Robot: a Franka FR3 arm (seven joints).
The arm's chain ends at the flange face. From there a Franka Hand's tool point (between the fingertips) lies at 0.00 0.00 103.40 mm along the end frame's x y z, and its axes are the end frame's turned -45 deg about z.
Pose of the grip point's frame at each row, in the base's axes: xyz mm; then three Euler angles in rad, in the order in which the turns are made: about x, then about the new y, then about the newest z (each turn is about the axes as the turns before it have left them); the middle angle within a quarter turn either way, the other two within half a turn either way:
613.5 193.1 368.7 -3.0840 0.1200 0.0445
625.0 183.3 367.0 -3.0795 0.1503 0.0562
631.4 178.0 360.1 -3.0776 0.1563 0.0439
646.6 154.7 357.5 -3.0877 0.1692 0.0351
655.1 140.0 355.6 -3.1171 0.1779 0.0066
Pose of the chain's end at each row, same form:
601.1 187.2 471.2 -3.0840 0.1200 0.8299
609.5 177.0 469.0 -3.0795 0.1503 0.8416
615.3 171.5 462.0 -3.0776 0.1563 0.8293
629.2 149.2 459.3 -3.0877 0.1692 0.8205
636.8 137.5 457.3 -3.1171 0.1779 0.7920

